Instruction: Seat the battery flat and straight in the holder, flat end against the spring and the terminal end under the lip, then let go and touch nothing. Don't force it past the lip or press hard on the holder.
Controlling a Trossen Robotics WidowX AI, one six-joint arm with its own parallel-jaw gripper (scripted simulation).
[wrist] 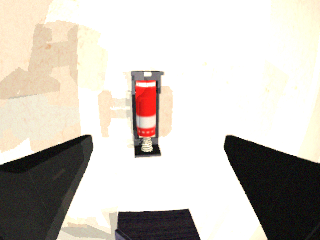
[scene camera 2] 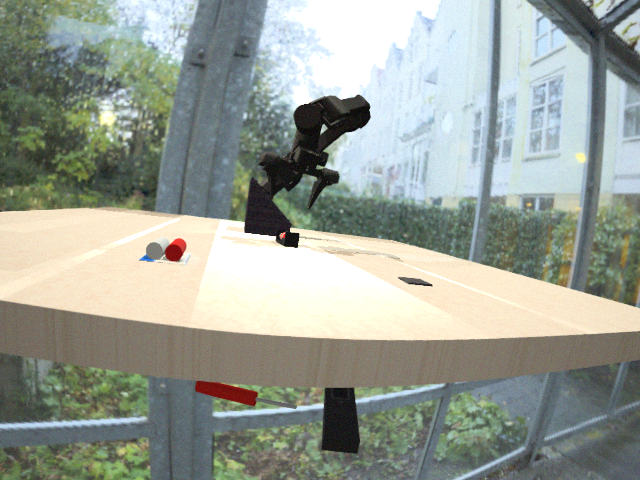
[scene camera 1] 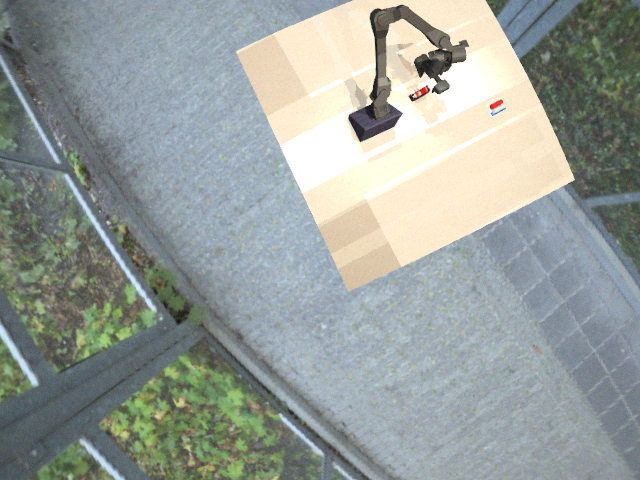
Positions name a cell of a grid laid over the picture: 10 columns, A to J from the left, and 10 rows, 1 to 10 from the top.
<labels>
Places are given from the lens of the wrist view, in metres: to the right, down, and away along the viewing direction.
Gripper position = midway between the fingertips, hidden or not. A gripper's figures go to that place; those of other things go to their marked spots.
my gripper (wrist: F6): 0.00, 0.01, 0.10
battery (wrist: E4): -0.01, -0.03, 0.15
</labels>
